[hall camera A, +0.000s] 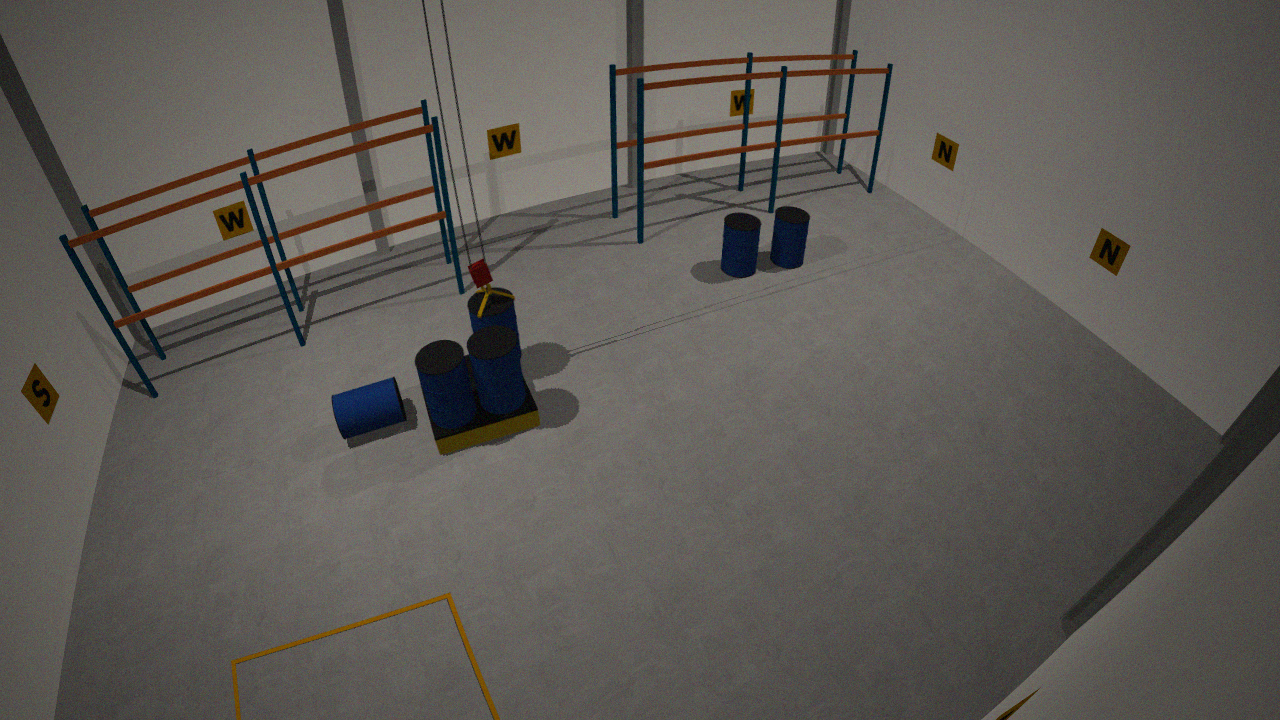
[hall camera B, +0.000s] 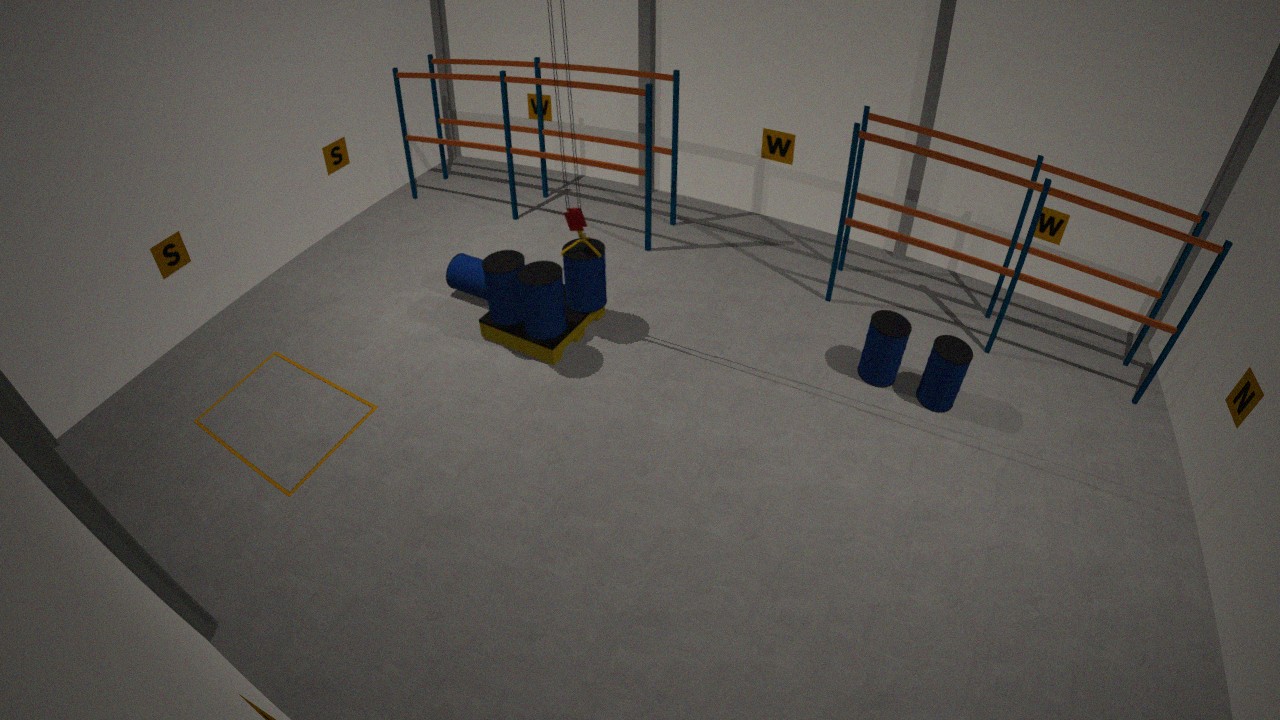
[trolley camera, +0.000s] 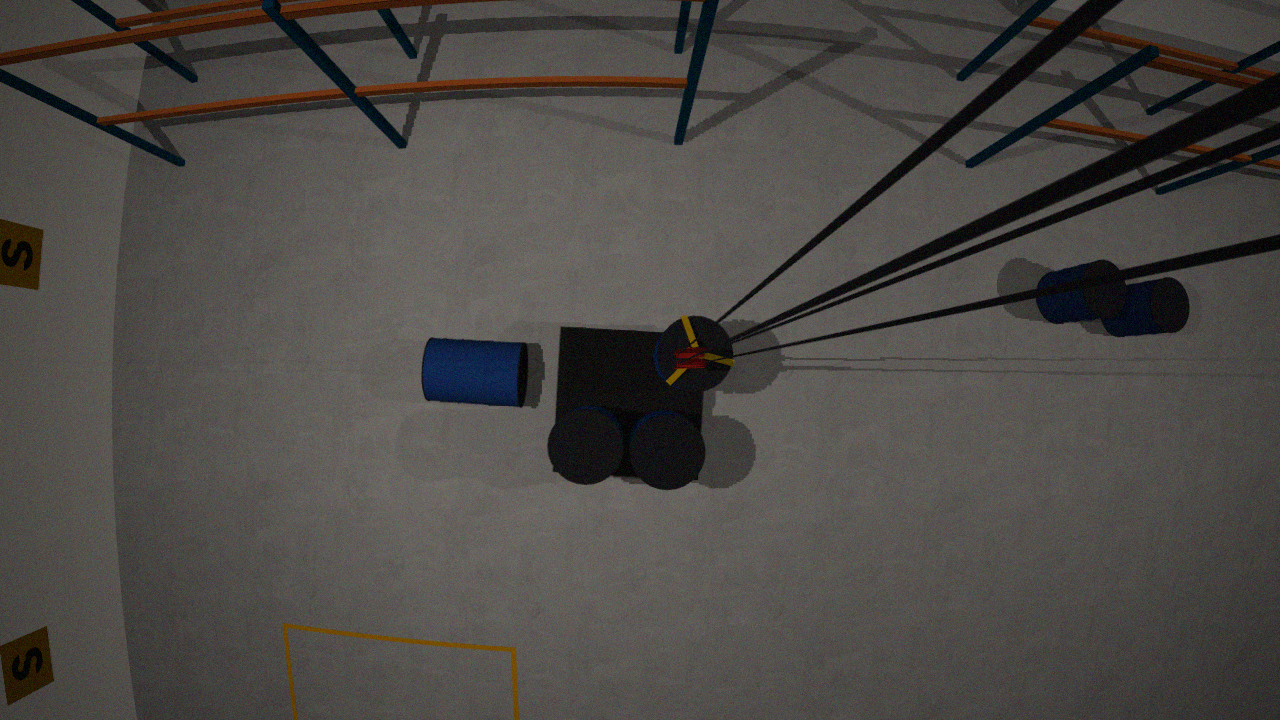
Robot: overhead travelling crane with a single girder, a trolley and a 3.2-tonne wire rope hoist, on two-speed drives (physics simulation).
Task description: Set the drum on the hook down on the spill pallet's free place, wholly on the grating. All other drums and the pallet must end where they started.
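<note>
My gripper [hall camera A: 489, 298] [hall camera B: 581, 248] [trolley camera: 691, 356], a yellow three-armed lifter under the red hook block, is shut on a blue upright drum [hall camera A: 508, 320] [hall camera B: 586, 282] [trolley camera: 707, 376]. This drum is at the back right of the spill pallet [hall camera A: 487, 434] [hall camera B: 519, 342] [trolley camera: 595, 367]; in the trolley view it overhangs the pallet's right edge. Its base is partly hidden, and I cannot tell whether it touches anything. Two drums, left [hall camera A: 444, 394] [hall camera B: 503, 295] [trolley camera: 585, 445] and right [hall camera A: 497, 380] [hall camera B: 542, 308] [trolley camera: 667, 450], stand on the pallet's front half. Bare grating shows at its back left.
A drum [hall camera A: 368, 408] [hall camera B: 465, 274] [trolley camera: 474, 371] lies left of the pallet. Two upright drums [hall camera A: 740, 246] [hall camera A: 789, 239] [hall camera B: 884, 351] [hall camera B: 944, 376] stand far to the right. Racks [hall camera A: 273, 259] [hall camera A: 640, 161] line the W wall. A yellow rectangle [hall camera A: 340, 628] [hall camera B: 325, 380] [trolley camera: 399, 637] marks the floor.
</note>
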